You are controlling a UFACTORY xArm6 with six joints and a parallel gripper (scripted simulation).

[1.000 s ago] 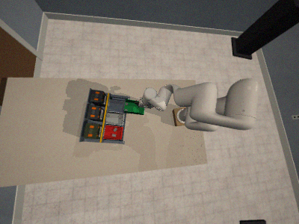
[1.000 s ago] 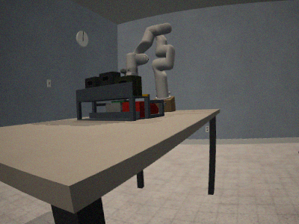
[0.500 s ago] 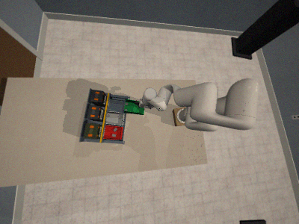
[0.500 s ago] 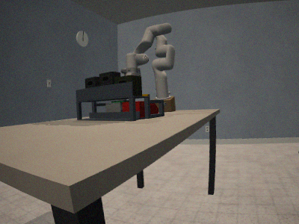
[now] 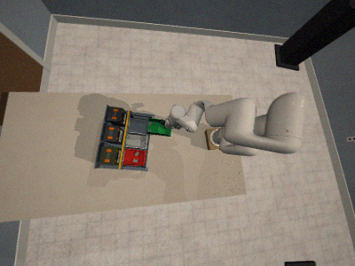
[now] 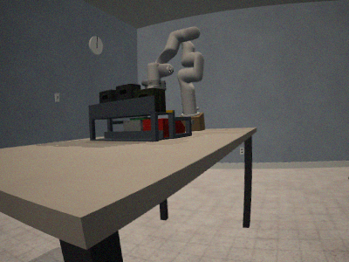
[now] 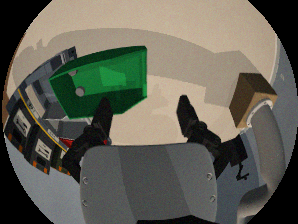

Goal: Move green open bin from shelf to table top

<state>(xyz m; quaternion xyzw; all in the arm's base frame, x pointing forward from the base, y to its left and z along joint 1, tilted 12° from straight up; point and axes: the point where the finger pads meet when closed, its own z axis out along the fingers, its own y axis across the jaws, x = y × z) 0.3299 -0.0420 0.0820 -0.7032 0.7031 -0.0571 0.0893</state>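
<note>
My gripper is now 8 cm short of the green open bin and 7 cm above it. Also, from my hand: yellow strip (29 cm ahead, 11 cm to the left, 1 cm below); then red bin (24 cm ahead, 22 cm to the left, 8 cm below); then grey bin (24 cm ahead, 11 cm to the left, 8 cm below).
</note>
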